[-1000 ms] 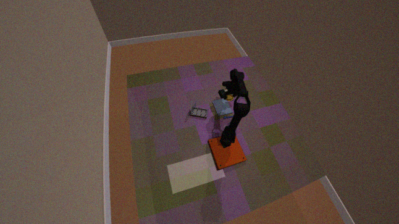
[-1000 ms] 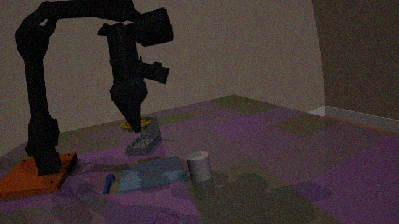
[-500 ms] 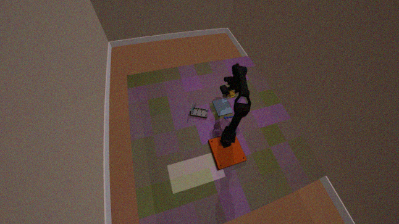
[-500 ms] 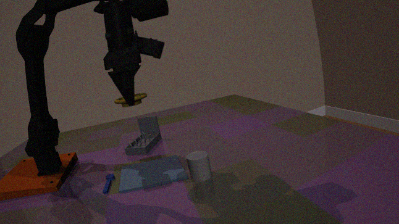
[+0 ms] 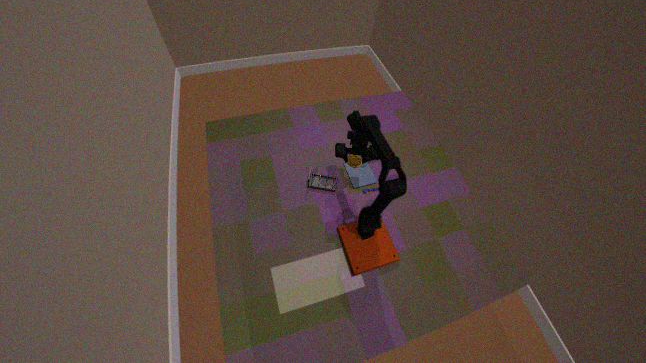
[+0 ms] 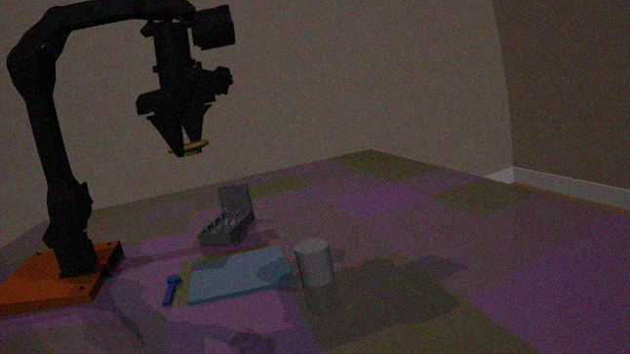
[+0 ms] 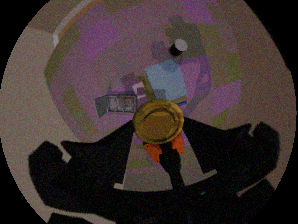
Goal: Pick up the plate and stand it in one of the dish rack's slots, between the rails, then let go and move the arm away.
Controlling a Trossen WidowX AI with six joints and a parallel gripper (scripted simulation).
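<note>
Right now my gripper tip is 40 mm short of the grey dish rack, 120 mm to the right of it and 160 mm above it. Also, from my gripper tip: blue spoon 80 mm behind, 80 mm to the right, 180 mm below; then yellow plate 10 mm above; then blue mat 20 mm ahead, 90 mm to the right, 180 mm below.
</note>
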